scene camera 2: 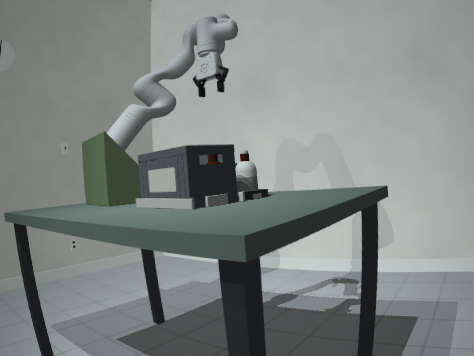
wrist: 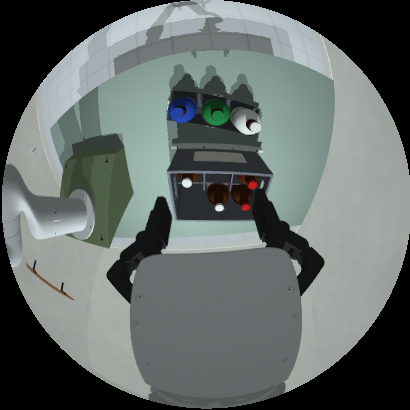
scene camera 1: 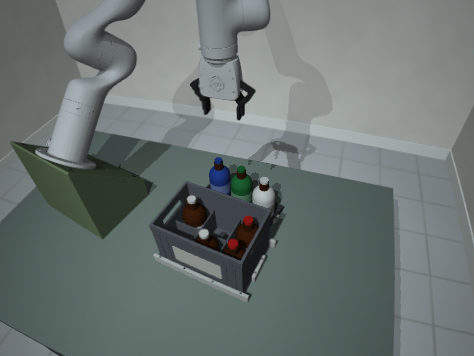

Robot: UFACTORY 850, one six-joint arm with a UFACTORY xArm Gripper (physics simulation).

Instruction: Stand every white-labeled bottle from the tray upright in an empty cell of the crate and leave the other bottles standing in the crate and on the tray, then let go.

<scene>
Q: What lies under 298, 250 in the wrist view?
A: My gripper.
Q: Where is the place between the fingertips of my gripper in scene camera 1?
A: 223, 114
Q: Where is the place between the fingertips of my gripper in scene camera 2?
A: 211, 94
</scene>
